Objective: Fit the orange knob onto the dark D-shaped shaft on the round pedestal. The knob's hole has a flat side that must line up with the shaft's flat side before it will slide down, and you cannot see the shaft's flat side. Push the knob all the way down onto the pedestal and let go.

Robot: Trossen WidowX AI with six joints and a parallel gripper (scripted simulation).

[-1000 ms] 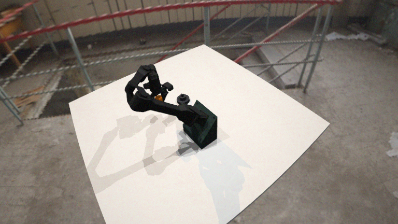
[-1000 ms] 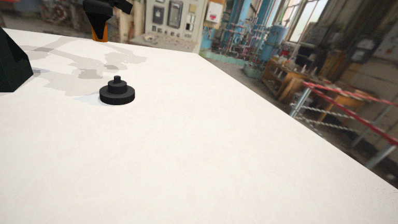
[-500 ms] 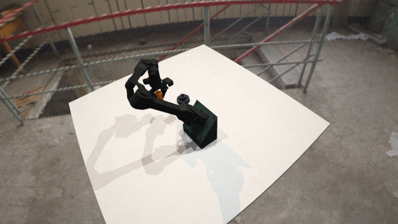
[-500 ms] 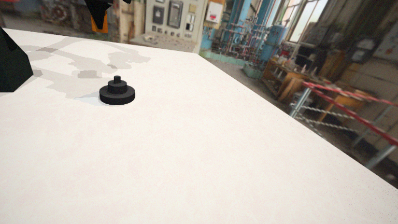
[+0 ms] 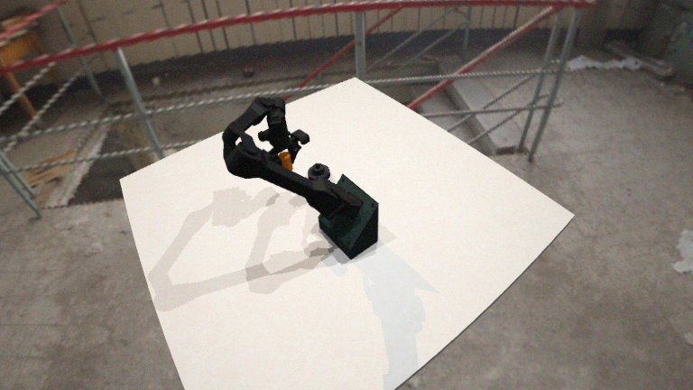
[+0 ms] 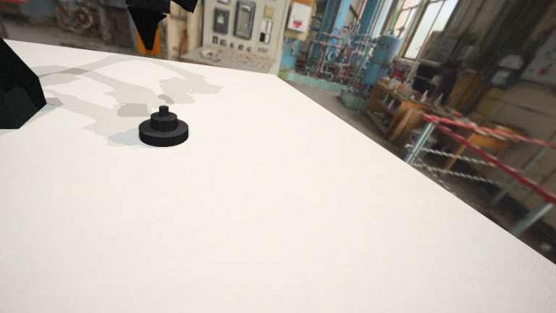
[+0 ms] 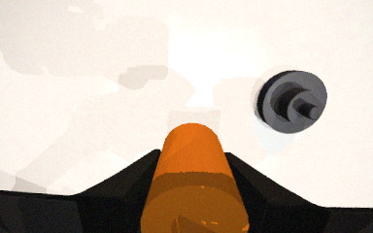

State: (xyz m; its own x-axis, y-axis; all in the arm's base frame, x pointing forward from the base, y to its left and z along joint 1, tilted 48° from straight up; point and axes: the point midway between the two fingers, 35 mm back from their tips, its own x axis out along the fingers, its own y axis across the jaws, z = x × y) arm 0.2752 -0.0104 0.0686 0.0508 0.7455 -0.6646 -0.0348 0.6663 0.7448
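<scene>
Right now my gripper tip is 20 mm short of the dark round pedestal, 130 mm to the left of it and 110 mm above it. Round my gripper tip: orange knob (20 mm above).
</scene>
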